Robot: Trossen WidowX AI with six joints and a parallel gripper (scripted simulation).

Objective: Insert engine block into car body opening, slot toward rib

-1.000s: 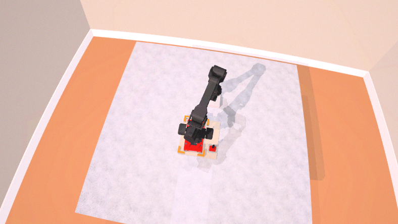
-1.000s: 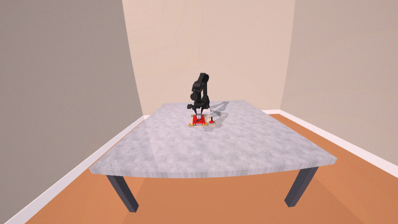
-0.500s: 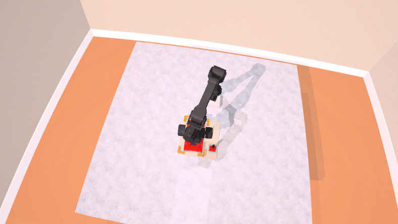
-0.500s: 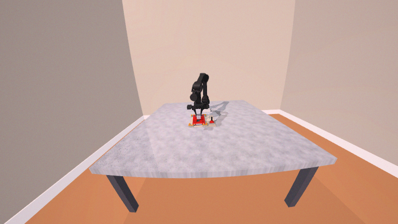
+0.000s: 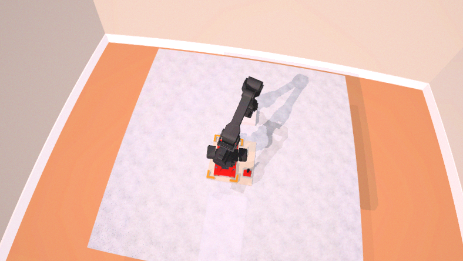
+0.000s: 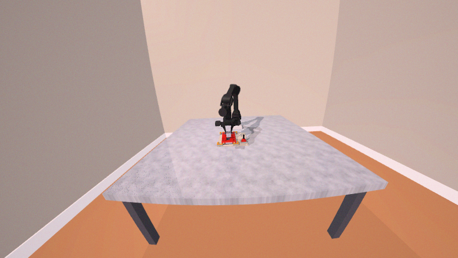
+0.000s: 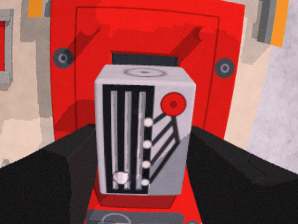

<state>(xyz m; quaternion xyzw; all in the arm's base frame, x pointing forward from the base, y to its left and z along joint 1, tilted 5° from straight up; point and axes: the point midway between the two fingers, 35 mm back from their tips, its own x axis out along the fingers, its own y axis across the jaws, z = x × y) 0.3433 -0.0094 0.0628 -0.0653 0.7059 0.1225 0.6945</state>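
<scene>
Now: gripper tip 10 mm above the engine block.
</scene>
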